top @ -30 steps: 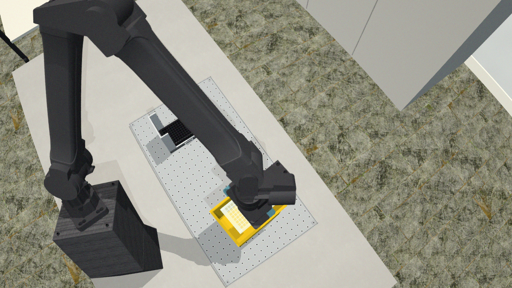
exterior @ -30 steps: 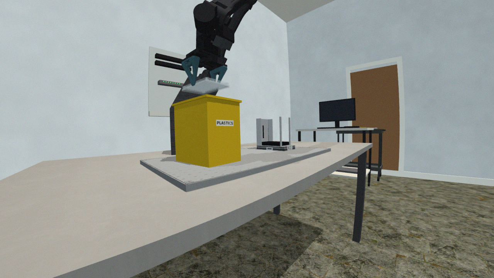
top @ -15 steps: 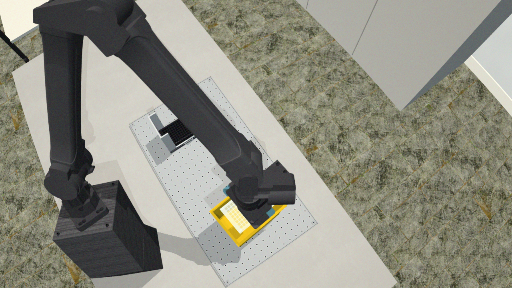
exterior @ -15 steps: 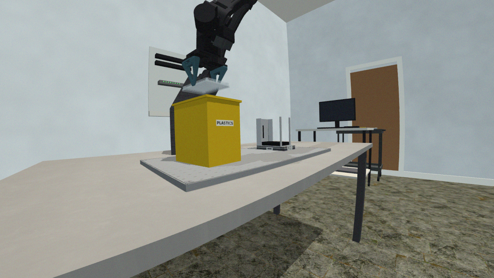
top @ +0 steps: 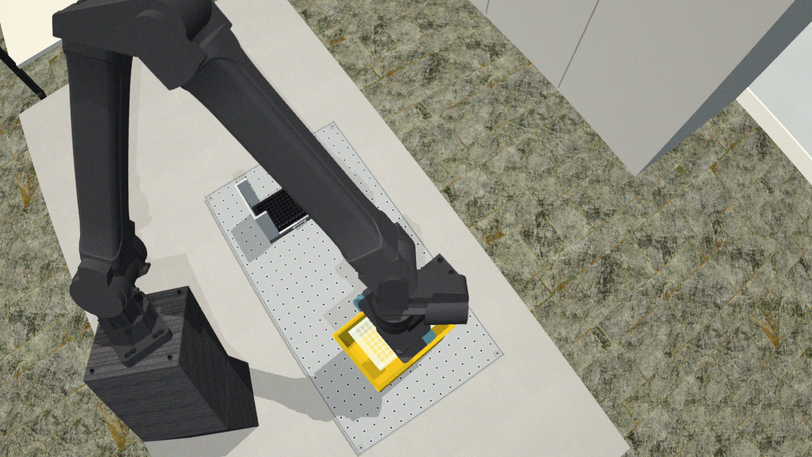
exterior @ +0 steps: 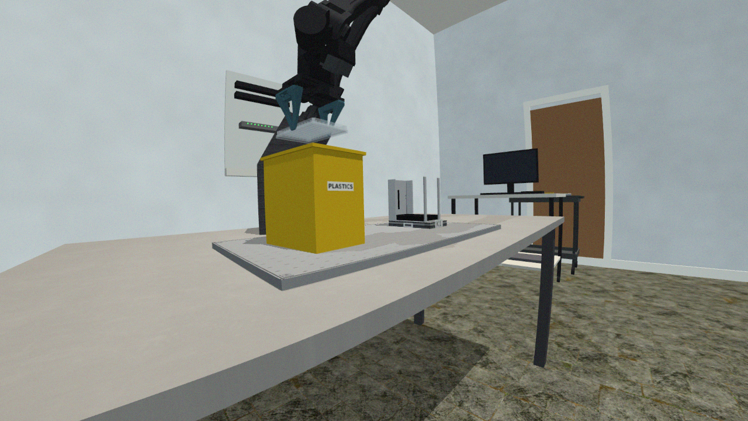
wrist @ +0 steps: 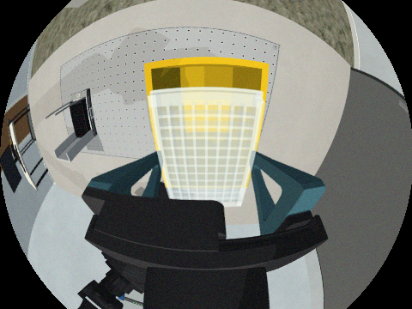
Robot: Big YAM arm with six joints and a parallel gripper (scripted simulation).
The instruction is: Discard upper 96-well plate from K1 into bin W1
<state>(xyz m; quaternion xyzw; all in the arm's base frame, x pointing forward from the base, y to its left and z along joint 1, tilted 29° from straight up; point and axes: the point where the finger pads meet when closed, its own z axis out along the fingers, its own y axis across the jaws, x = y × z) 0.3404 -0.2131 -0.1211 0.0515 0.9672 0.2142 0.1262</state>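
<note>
The yellow plastics bin W1 lies 14 cm below my hand. From my hand the other things lie so: black plate: 39 cm to the left, 20 cm below, 2 cm ahead; then white 96-well plate: 1 cm below.
</note>
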